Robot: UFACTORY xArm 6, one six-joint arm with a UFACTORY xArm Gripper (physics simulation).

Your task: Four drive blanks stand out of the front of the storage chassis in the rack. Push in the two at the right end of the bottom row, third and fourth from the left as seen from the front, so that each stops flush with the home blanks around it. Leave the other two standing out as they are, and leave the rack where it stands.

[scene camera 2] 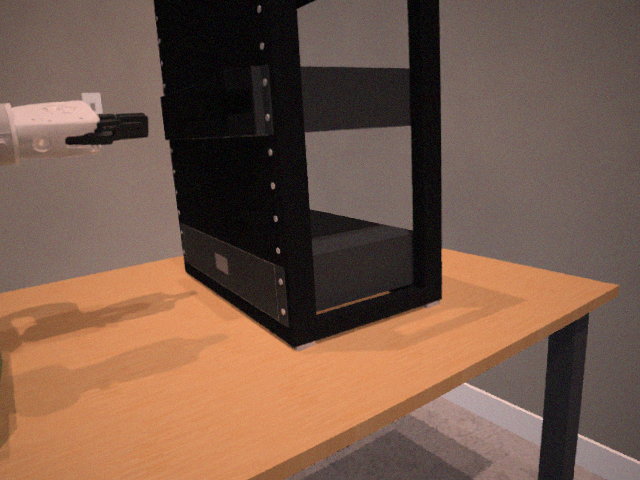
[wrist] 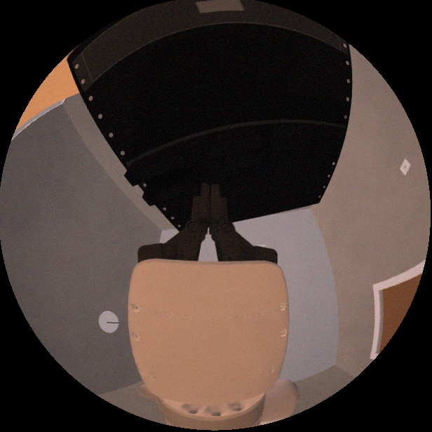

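Wrist view: my gripper [wrist: 209, 193], a black rack [wrist: 260, 108]. Scene camera 2: the rack again [scene camera 2: 247, 231].
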